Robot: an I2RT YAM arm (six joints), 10 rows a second.
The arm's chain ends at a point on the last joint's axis. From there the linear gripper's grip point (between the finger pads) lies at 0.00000 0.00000 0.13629 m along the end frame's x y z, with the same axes.
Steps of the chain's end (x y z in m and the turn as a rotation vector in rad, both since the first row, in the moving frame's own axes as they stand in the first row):
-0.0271 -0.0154 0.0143 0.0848 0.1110 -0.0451
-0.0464 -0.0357 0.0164 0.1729 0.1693 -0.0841
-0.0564 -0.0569 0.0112 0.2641 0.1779 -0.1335
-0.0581 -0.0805 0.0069 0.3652 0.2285 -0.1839
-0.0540 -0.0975 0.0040 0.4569 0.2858 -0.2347
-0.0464 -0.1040 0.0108 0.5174 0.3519 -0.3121
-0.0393 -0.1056 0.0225 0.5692 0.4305 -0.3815
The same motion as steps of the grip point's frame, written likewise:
-0.0123 -0.0273 0.0130 0.0848 0.1110 -0.0451
-0.0246 -0.0600 0.0124 0.1729 0.1693 -0.0841
-0.0350 -0.0938 0.0044 0.2641 0.1779 -0.1335
-0.0326 -0.1313 -0.0055 0.3652 0.2285 -0.1839
-0.0244 -0.1607 -0.0152 0.4569 0.2858 -0.2347
-0.0128 -0.1761 -0.0148 0.5174 0.3519 -0.3121
-0.0008 -0.1856 -0.0104 0.5692 0.4305 -0.3815

